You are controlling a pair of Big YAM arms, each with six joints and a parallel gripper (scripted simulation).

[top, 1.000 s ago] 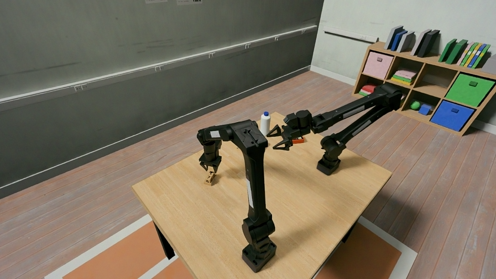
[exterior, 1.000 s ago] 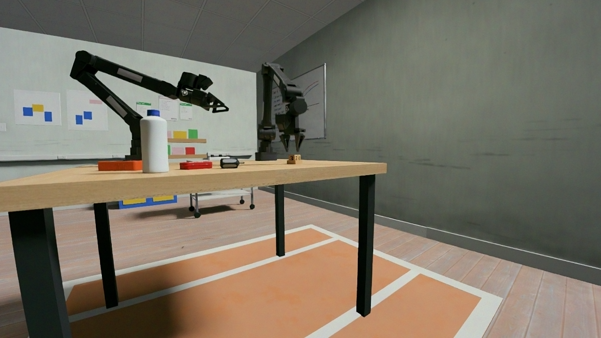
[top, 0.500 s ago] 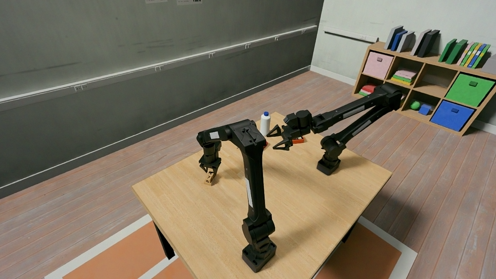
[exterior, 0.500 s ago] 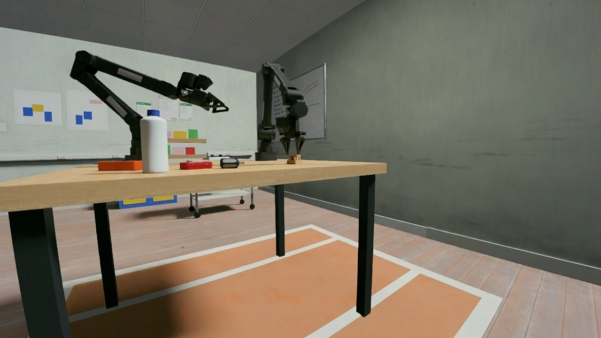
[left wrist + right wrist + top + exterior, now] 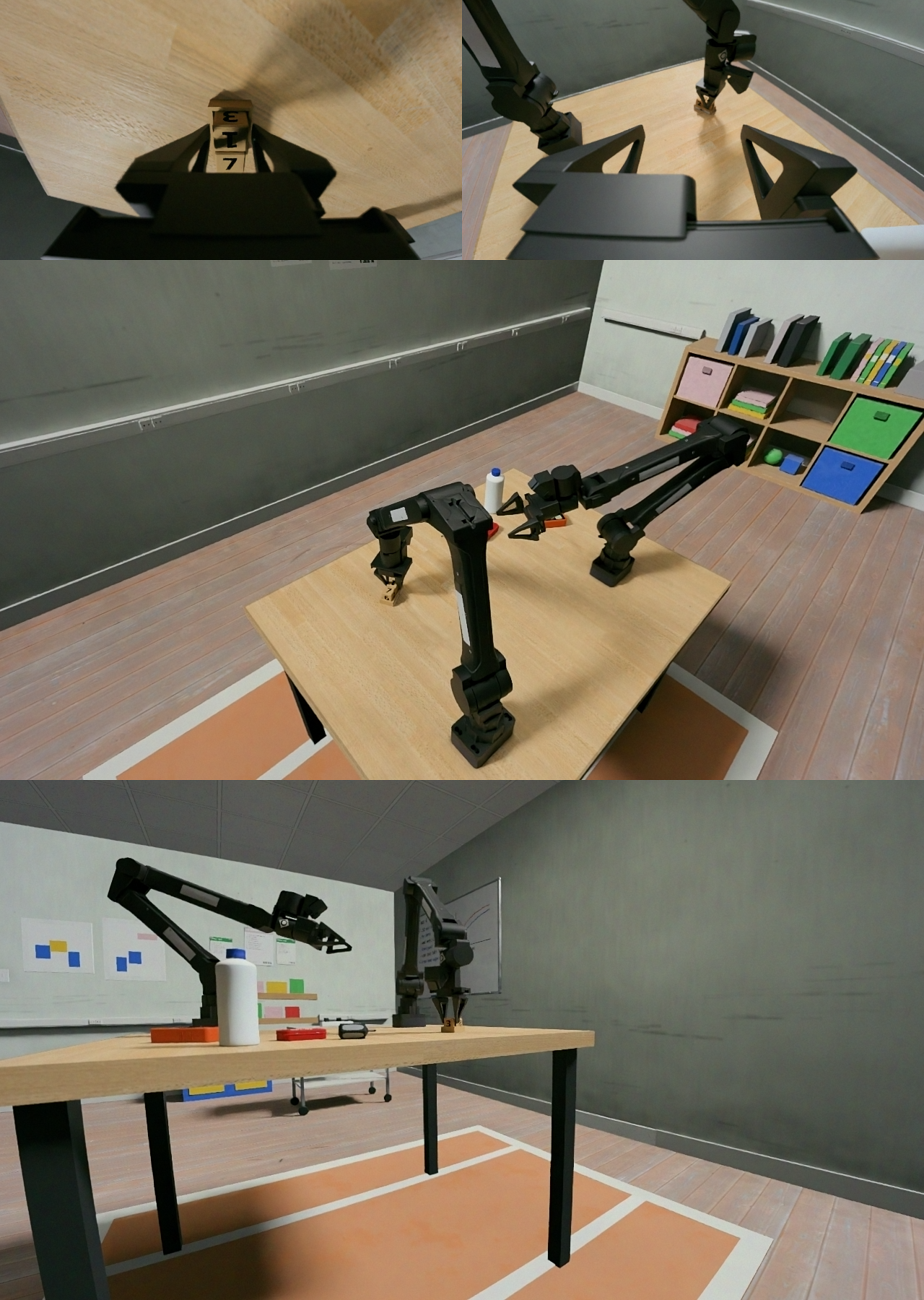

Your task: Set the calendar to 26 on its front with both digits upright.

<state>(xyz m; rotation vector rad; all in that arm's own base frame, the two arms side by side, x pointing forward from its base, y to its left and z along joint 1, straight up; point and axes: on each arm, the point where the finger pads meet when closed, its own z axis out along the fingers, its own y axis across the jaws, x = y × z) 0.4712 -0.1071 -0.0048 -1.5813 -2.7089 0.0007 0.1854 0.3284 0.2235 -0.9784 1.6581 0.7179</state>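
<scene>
Now: the wooden tray 2 cm to the left of my left hand, 2 cm below it and 1 cm behind it. From my left hand the other things lie so: black device: 30 cm to the right, 4 cm ahead, 2 cm below; white bottle: 53 cm to the right, 5 cm above, 3 cm ahead.
</scene>
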